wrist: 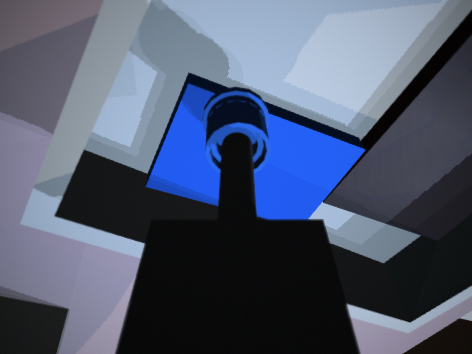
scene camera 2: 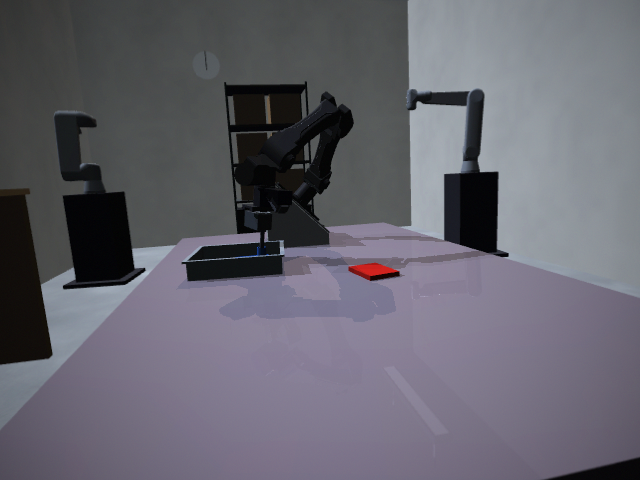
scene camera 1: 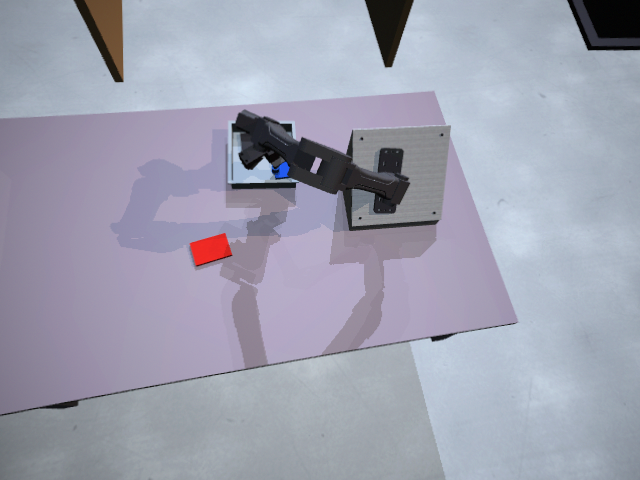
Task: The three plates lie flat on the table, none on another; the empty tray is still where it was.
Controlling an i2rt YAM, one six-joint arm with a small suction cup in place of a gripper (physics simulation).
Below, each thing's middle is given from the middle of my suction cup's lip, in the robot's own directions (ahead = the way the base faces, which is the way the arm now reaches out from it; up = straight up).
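Labels:
Blue plate (wrist: 308, 159): 3 cm to the right of my suction cup, 2 cm behind it, 2 cm below it. Also counted from my suction cup: dark plate (wrist: 407, 177), 12 cm to the right, 5 cm ahead, 2 cm below; tray (scene camera 2: 209, 262), 6 cm to the right, 4 cm ahead; red plate (scene camera 1: 211, 249), 27 cm to the left, 20 cm ahead, 2 cm below. Going by their middles, the red plate is the farthest from my suction cup of the things named here.

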